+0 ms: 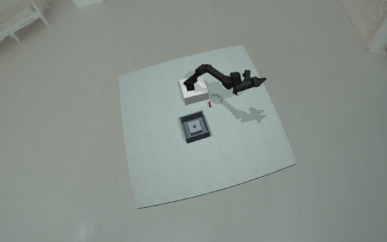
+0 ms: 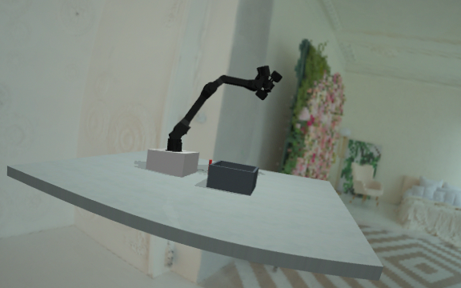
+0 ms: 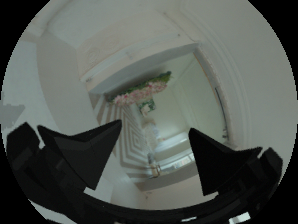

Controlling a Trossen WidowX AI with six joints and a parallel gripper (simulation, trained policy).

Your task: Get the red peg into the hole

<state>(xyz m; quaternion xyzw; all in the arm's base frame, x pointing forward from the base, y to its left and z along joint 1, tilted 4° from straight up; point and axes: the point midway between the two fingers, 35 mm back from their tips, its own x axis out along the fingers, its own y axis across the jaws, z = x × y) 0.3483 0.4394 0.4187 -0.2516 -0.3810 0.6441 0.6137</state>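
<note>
Right now my gripper tip is 16 cm past the red peg, 35 cm to the left of it and 50 cm above it. From my gripper tip the other things lie so: plate 2 cm ahead, 49 cm to the right, 50 cm below; then dark box 2 cm ahead, 49 cm to the right, 52 cm below.
</note>
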